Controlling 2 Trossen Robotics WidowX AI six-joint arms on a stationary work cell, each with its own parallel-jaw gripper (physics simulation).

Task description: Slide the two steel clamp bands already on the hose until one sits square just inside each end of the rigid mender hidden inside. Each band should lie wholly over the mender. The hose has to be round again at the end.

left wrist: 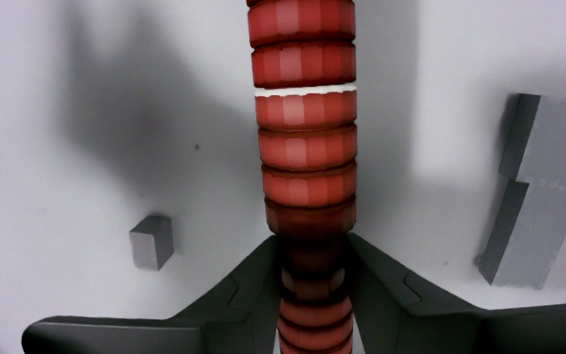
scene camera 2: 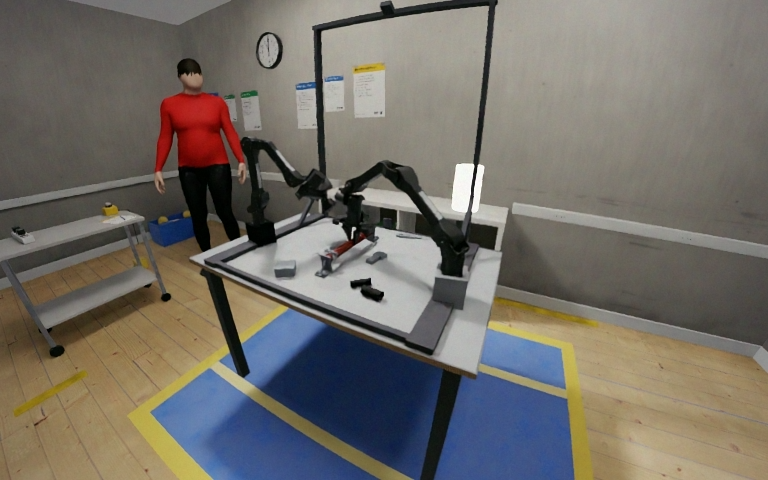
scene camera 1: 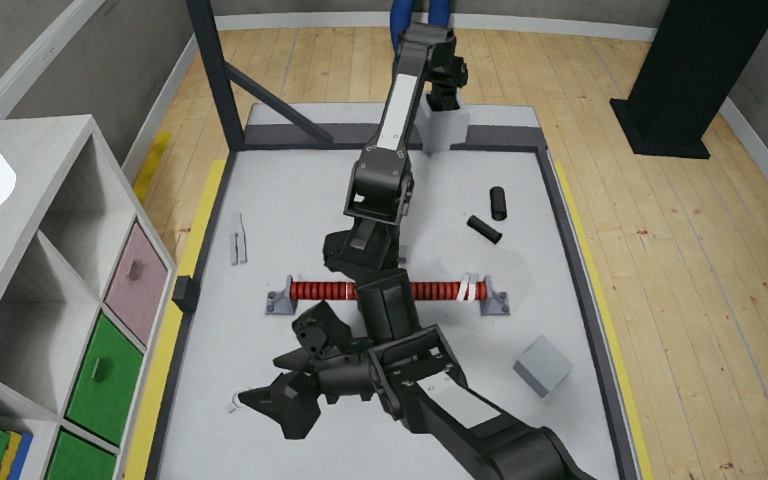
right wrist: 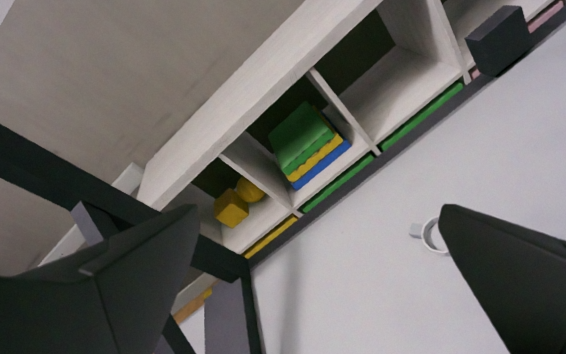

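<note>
The red ribbed hose (scene camera 1: 436,290) (scene camera 2: 346,246) (left wrist: 307,145) runs between two grey brackets. Two pale steel bands show near its right end in scene camera 1: one band (scene camera 1: 463,288) is tilted, the other band (scene camera 1: 472,288) is more upright beside it. A thin white line (scene camera 1: 347,290) (left wrist: 305,91) circles the hose left of centre. My left gripper (left wrist: 311,245) is shut on the hose near its middle, where it looks dark between the fingertips; arms hide this in scene camera 1. The mender is hidden inside. My right gripper (scene camera 1: 257,376) (right wrist: 319,215) is open and empty, over the table at lower left.
A loose pale ring (scene camera 1: 239,397) (right wrist: 434,235) lies below my right gripper. Two black cylinders (scene camera 1: 497,203) (scene camera 1: 484,229), a grey block (scene camera 1: 542,365) and thin grey tools (scene camera 1: 237,246) lie on the table. My right arm crosses above the hose's middle, close to my left arm.
</note>
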